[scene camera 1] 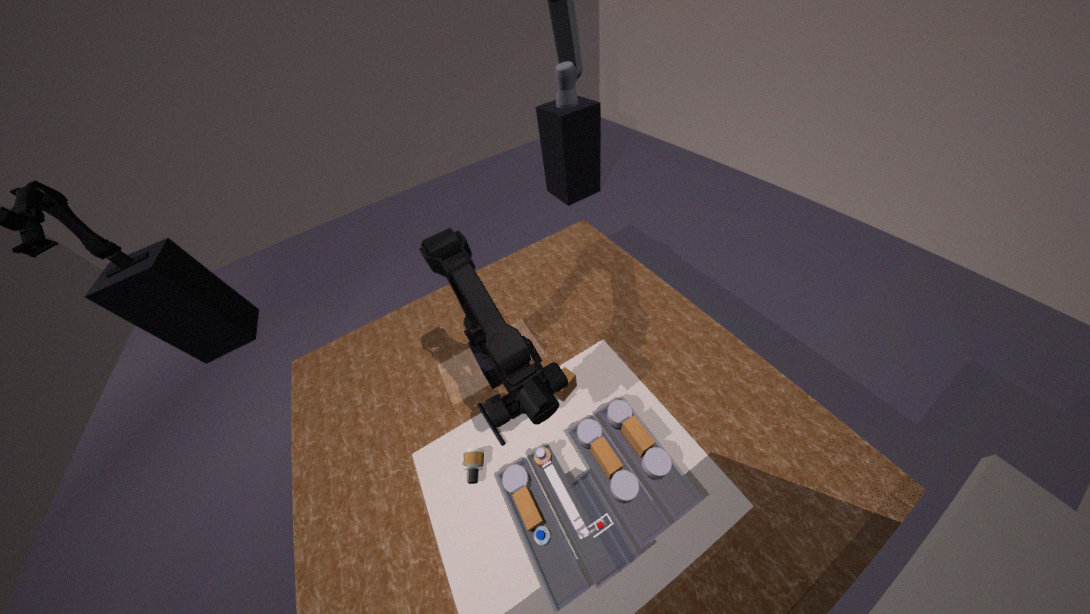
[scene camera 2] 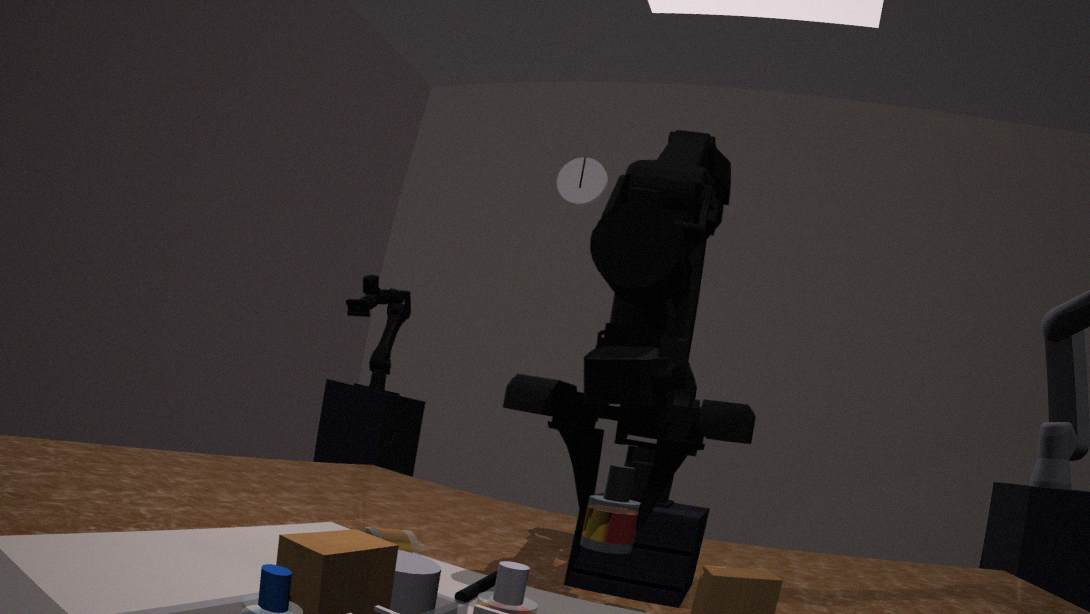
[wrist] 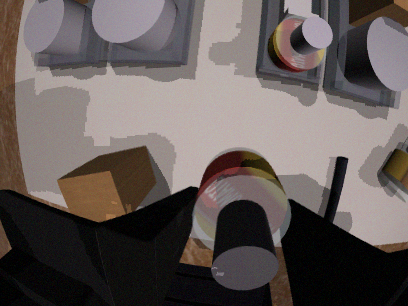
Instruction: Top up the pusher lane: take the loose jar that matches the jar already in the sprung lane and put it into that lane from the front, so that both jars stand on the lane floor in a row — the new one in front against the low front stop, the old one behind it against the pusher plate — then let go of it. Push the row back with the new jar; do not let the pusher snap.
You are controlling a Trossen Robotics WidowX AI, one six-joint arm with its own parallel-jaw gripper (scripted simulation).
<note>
The gripper (scene camera 2: 611, 521) carries a jar (scene camera 2: 610, 526). Also in view: a jar (wrist: 299, 43) and a black rod (wrist: 341, 163).
The gripper shows as well in scene camera 1 (scene camera 1: 532, 406) and in the wrist view (wrist: 240, 202).
</note>
